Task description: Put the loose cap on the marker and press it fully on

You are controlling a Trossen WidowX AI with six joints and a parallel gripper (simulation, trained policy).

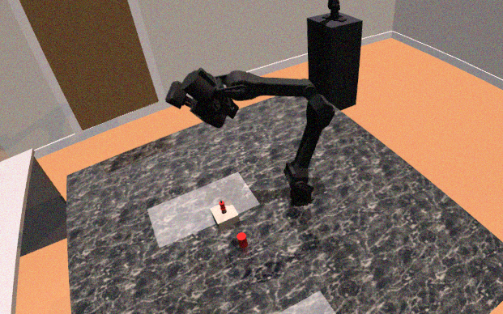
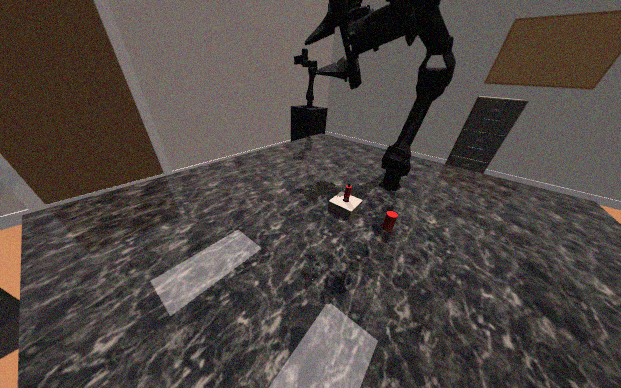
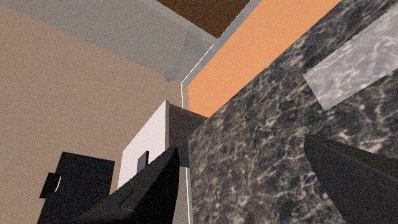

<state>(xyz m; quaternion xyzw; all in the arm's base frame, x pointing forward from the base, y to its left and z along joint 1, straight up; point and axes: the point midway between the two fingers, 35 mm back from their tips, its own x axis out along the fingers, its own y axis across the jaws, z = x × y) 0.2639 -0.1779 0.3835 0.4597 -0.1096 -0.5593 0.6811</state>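
Now: gripper tip 10 mm past the red cap, 280 mm to the right of it and 350 mm above it. Round my gripper tip: pale holder block: 10 mm behind, 150 mm to the left, 350 mm below; red marker: 10 mm behind, 150 mm to the left, 300 mm below.
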